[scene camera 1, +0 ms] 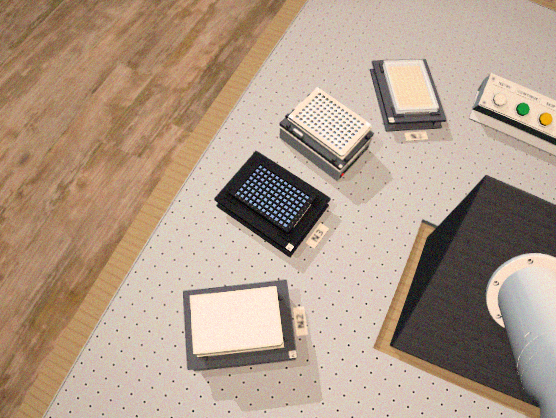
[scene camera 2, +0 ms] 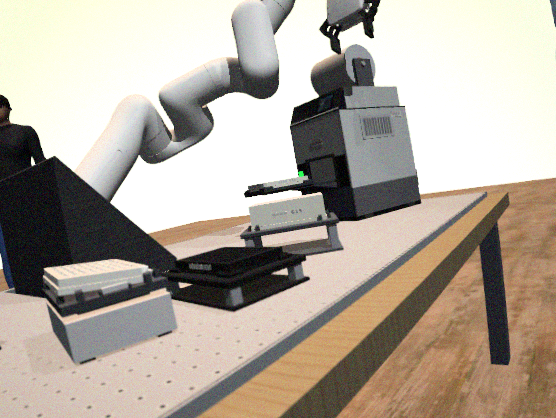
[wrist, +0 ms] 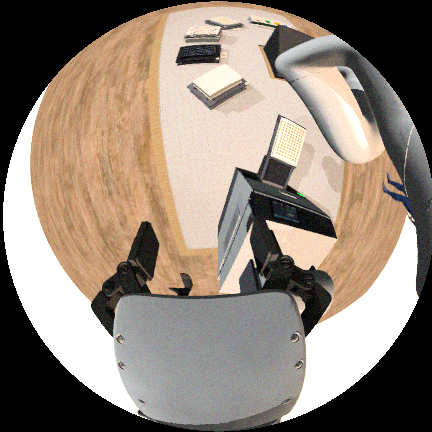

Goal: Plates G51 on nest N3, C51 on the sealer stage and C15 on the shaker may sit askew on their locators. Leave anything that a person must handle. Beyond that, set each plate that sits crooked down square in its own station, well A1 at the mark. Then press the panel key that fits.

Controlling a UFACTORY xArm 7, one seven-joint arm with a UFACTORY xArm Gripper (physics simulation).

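Black plate G51 [scene camera 1: 274,196] [scene camera 2: 225,260] with blue wells lies on dark nest N3 [scene camera 1: 237,214] [scene camera 2: 265,272]; its exact seating is hard to tell. White plate C15 [scene camera 1: 329,122] [scene camera 2: 95,271] [wrist: 203,32] rests on the shaker [scene camera 1: 310,152] [scene camera 2: 120,322] and looks uneven against its locators. Plate C51 [scene camera 2: 280,183] [wrist: 288,141] lies on the stage extended from the sealer [scene camera 2: 380,155] [wrist: 235,220]; its fit is unclear. My gripper [scene camera 2: 353,43] [wrist: 201,230] is open and empty, high near the sealer's roll. The panel [scene camera 1: 530,120] [wrist: 262,21] has white, green and amber keys.
Nest N2 [scene camera 1: 240,362] [wrist: 212,103] bears a pale plate [scene camera 1: 236,320] [scene camera 2: 287,212] [wrist: 218,81]. Nest N1 [scene camera 1: 414,120] bears a clear-edged plate [scene camera 1: 411,86]. The black arm pedestal [scene camera 1: 450,280] [scene camera 2: 40,225] stands beside the stations. A person [scene camera 2: 20,145] stands behind it.
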